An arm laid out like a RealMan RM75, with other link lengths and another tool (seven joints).
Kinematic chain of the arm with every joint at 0, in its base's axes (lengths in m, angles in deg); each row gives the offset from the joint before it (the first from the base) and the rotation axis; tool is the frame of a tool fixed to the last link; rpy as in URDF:
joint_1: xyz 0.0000 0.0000 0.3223 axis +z
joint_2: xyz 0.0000 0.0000 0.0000 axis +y
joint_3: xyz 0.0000 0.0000 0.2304 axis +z
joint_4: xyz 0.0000 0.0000 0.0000 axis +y
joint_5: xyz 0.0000 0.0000 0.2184 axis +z
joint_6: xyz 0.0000 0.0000 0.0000 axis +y
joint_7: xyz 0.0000 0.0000 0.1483 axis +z
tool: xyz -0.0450 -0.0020 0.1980 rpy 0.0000 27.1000 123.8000
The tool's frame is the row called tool.
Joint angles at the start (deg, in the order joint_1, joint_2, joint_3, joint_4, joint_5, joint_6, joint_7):
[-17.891, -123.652, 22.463, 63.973, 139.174, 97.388, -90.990]
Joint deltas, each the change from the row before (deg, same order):
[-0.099, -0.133, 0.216, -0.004, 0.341, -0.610, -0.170]
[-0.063, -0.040, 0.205, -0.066, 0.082, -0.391, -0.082]
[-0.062, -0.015, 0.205, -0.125, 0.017, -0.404, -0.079]
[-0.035, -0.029, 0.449, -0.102, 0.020, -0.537, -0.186]
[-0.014, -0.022, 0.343, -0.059, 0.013, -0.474, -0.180]
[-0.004, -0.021, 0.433, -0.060, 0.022, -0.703, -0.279]
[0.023, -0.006, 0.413, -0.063, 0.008, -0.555, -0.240]
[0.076, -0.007, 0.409, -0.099, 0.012, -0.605, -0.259]
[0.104, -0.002, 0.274, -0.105, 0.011, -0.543, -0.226]
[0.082, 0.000, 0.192, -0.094, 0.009, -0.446, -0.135]
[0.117, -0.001, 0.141, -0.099, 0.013, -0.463, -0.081]
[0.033, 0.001, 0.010, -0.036, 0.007, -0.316, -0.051]
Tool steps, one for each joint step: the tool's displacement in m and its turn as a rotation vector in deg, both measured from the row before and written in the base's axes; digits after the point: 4 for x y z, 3 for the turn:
[-0.0022, 0.0010, -0.0008, 0.001, 0.423, 0.271]
[-0.0009, 0.0010, -0.0005, 0.024, 0.213, 0.070]
[-0.0007, 0.0012, -0.0005, 0.057, 0.161, 0.062]
[-0.0010, 0.0012, -0.0009, -0.029, 0.264, 0.079]
[-0.0011, 0.0011, -0.0004, 0.038, 0.238, 0.117]
[-0.0019, 0.0018, -0.0002, 0.136, 0.362, 0.231]
[-0.0015, 0.0011, -0.0003, 0.056, 0.287, 0.185]
[-0.0020, 0.0008, -0.0004, 0.079, 0.281, 0.283]
[-0.0021, 0.0006, -0.0002, 0.138, 0.222, 0.340]
[-0.0018, 0.0005, 0.0000, 0.134, 0.193, 0.251]
[-0.0022, 0.0004, 0.0001, 0.178, 0.213, 0.274]
[-0.0014, 0.0008, 0.0005, 0.207, 0.151, 0.172]

